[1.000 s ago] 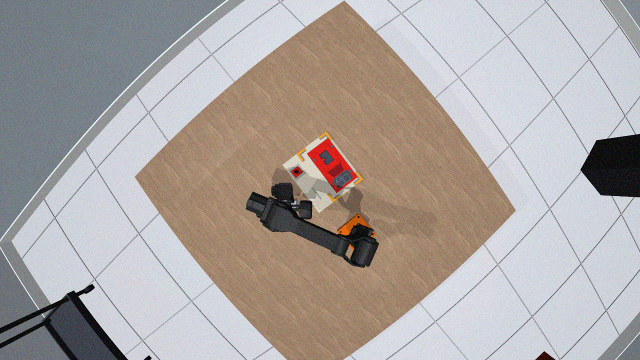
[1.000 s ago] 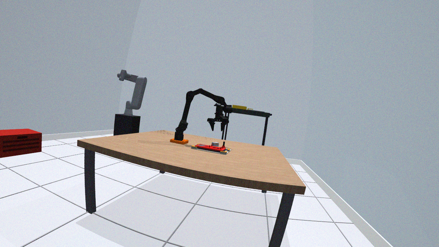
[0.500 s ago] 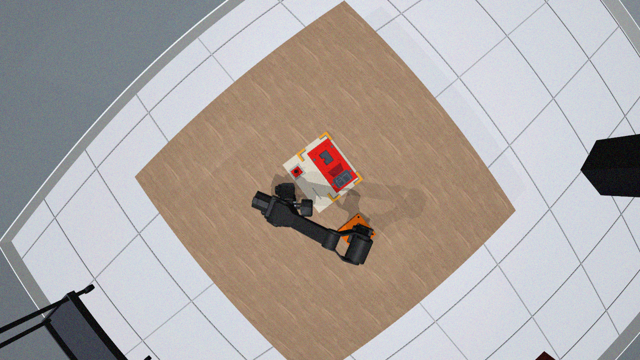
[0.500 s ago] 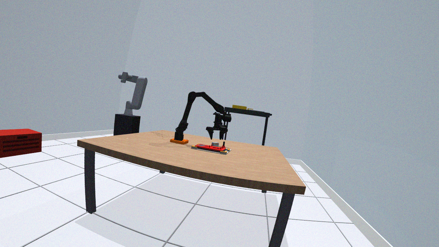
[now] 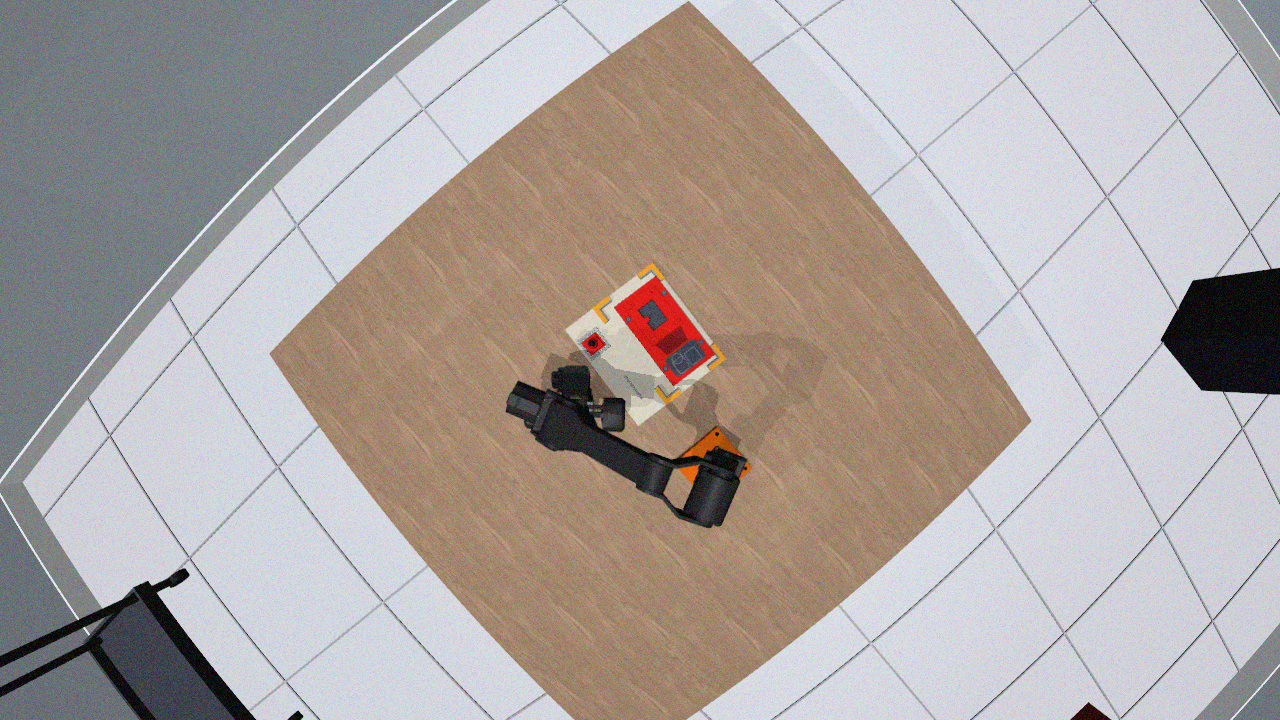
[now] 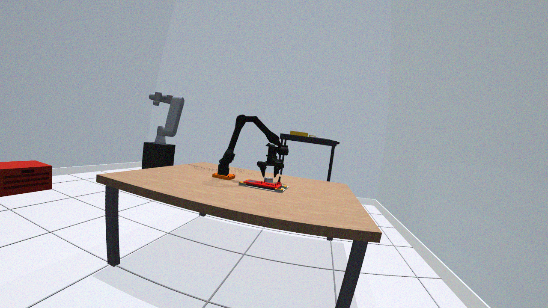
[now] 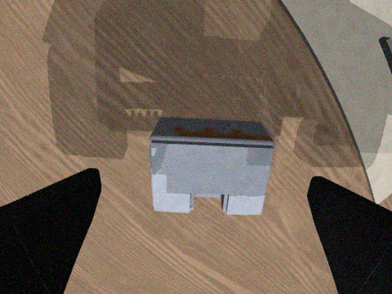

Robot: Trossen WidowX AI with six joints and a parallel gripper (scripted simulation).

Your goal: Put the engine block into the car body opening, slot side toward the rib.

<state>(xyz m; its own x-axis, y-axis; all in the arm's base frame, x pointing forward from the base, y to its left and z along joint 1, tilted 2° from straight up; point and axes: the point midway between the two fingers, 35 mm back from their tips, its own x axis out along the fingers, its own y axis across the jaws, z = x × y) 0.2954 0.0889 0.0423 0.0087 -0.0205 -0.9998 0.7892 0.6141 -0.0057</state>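
Now: gripper tip 1 cm above the engine block. From my gripper tip the other things lie so: small stand (6 cm ahead, 12 cm to the right).
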